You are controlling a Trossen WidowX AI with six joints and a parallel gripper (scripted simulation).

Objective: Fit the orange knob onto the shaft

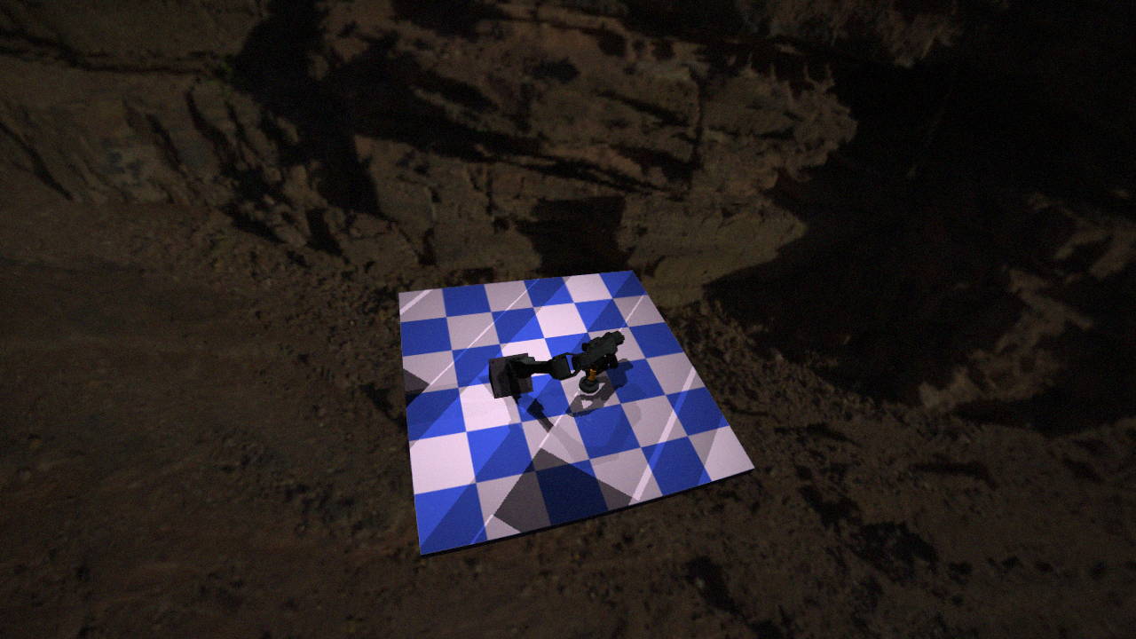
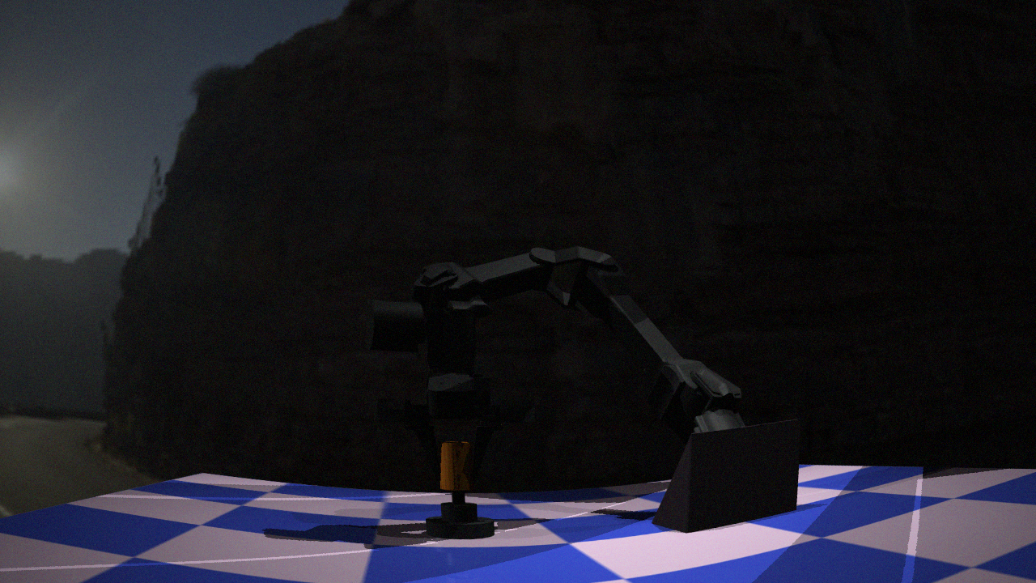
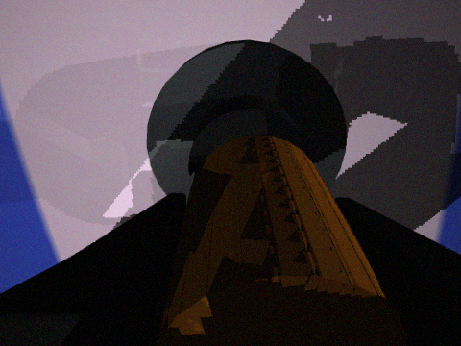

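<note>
My gripper tip is now 20 mm below the orange knob. From my gripper tip the other things lie so: pedestal (40 mm below).
</note>
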